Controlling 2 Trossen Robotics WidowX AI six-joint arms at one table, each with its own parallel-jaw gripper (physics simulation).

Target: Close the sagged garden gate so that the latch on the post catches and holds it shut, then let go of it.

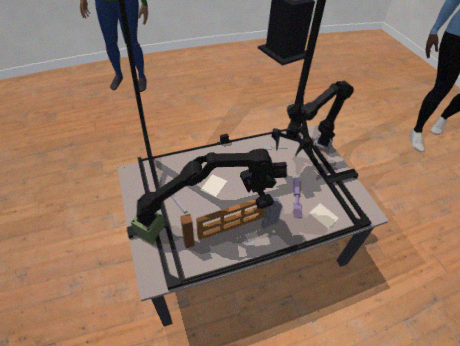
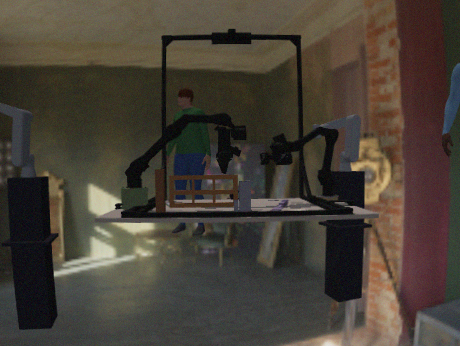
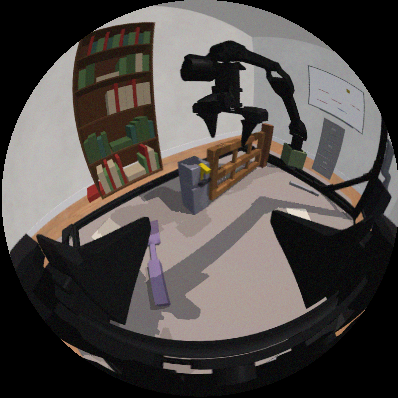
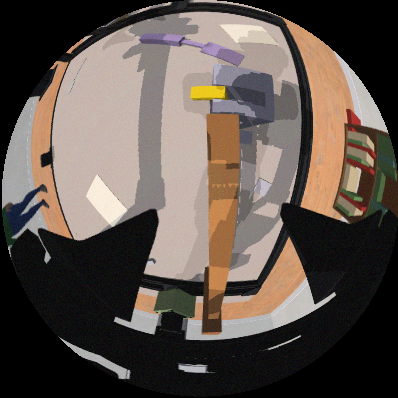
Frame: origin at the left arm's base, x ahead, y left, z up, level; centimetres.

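Seen in the pictures: left gripper, fingertip midpoint: (image 1: pixel 285 153) (image 2: pixel 268 164) (image 3: pixel 212 220); right gripper, fingertip midpoint: (image 1: pixel 253 200) (image 2: pixel 223 173) (image 3: pixel 226 140) (image 4: pixel 221 212); left arm's base, link origin: (image 1: pixel 323 141) (image 2: pixel 327 195); right arm's base, link origin: (image 1: pixel 146 218) (image 2: pixel 134 187) (image 3: pixel 295 147) (image 4: pixel 173 314).
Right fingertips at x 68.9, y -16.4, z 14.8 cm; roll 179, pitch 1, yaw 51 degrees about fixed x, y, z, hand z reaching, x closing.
Note:
Offsets run from my right fingertips to a thing's top centre. "spot": to the spot under its first point.
The brown garden gate {dx +6.3, dy -2.9, dz -0.6 cm} (image 1: pixel 230 210) (image 2: pixel 205 177) (image 3: pixel 214 172) (image 4: pixel 223 135) stands upright between the brown hinge post {spot: dx +24.6, dy -18.2, dz -4.6 cm} (image 1: pixel 187 232) (image 2: pixel 159 190) (image 3: pixel 267 145) and the grey latch post {spot: dx -2.5, dy +8.5, dz -8.3 cm} (image 1: pixel 271 214) (image 2: pixel 244 195) (image 3: pixel 195 185), its free end close beside the latch post. A yellow latch {dx -7.1, dy +5.7, dz -3.5 cm} (image 3: pixel 205 169) (image 4: pixel 207 93) sits on that post. A dark bar {spot: dx -7.0, dy +5.2, dz -8.9 cm} (image 3: pixel 204 183) shows below it; whether it is caught cannot be told. My right gripper (image 3: pixel 226 140) (image 4: pixel 221 212) is open above the gate. My left gripper (image 1: pixel 289 146) (image 3: pixel 212 220) is open and empty, away from the gate.
A purple tool {dx -23.7, dy +15.2, dz -14.5 cm} (image 1: pixel 297 197) (image 3: pixel 156 270) (image 4: pixel 220 52) lies on the table beyond the latch post. Pale sheets {dx -11.5, dy -25.3, dz -17.5 cm} (image 1: pixel 214 185) {dx -20.2, dy +30.7, dz -17.5 cm} (image 1: pixel 324 215) lie on the table. A green block (image 1: pixel 147 227) (image 3: pixel 294 156) is at the right arm's base. Black frame rails edge the table.

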